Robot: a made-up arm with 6 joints.
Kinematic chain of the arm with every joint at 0, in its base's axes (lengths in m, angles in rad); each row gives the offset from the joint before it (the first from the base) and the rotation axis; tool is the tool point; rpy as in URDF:
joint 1: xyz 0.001 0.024 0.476 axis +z
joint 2: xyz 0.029 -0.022 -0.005 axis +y
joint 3: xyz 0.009 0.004 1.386 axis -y
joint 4: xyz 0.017 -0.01 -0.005 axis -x
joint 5: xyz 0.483 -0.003 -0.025 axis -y
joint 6: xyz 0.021 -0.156 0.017 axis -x
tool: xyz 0.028 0.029 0.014 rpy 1.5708 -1.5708 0
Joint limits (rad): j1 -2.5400..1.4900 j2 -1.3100..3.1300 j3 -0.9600..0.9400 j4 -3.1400..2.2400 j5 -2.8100..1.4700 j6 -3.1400..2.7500
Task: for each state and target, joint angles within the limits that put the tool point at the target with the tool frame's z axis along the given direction. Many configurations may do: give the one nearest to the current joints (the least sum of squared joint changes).
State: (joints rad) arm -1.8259 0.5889 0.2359 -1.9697 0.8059 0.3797
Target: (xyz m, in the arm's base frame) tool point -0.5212 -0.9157 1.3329 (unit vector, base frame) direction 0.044 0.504 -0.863
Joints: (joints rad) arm -2.0020 0.4875 -0.0163 -1.3998 0.8190 0.0006
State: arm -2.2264 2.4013 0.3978 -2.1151 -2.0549 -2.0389
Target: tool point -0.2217 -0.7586 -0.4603 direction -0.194 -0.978 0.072
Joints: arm -1.8652 2.0212 -0.1361 -1.4005 -1.6309 -2.4850
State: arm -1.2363 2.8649 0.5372 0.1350 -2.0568 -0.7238
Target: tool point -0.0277 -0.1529 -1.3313 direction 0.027 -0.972 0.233
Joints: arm -0.3744 2.9268 0.9400 0.1198 -1.9476 -0.4057
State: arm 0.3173 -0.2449 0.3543 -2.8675 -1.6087 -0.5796
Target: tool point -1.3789 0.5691 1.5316 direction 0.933 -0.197 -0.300
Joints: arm -0.2725 -1.0975 0.9400 -2.9568 -2.3528 -1.3778
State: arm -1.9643 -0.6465 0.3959 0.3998 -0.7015 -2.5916
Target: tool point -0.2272 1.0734 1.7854 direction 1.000 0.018 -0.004
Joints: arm -1.5587 -0.9836 0.5739 -0.0108 -0.6867 -3.1352
